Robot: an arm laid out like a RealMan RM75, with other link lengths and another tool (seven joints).
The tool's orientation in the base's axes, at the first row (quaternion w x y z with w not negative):
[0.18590 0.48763 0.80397 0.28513]
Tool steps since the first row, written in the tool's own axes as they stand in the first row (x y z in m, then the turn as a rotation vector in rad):
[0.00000 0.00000 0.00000 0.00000 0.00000 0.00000]
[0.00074 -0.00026 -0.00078 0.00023 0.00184 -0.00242]
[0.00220 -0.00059 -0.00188 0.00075 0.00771 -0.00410]
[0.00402 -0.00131 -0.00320 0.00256 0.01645 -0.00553]
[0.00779 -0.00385 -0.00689 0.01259 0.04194 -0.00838]
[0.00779 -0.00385 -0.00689 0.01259 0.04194 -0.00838]
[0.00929 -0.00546 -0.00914 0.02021 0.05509 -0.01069]
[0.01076 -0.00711 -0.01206 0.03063 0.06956 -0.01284]
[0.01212 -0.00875 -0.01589 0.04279 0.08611 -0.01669]
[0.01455 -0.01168 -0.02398 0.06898 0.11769 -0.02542]
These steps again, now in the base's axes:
[0.00000 0.00000 0.00000 0.00000 0.00000 0.00000]
[-0.00096 0.00035 0.00042 -0.00025 0.00020 0.00303]
[-0.00249 0.00122 0.00102 0.00252 0.00232 0.00807]
[-0.00457 0.00222 0.00154 0.00680 0.00670 0.01472]
[-0.01013 0.00363 0.00267 0.01787 0.02406 0.03301]
[-0.01013 0.00363 0.00267 0.01787 0.02406 0.03301]
[-0.01321 0.00376 0.00334 0.02198 0.03496 0.04304]
[-0.01668 0.00366 0.00449 0.02581 0.04887 0.05373]
[-0.02062 0.00322 0.00636 0.02927 0.06462 0.06702]
[-0.02838 0.00208 0.01065 0.03373 0.09694 0.09339]

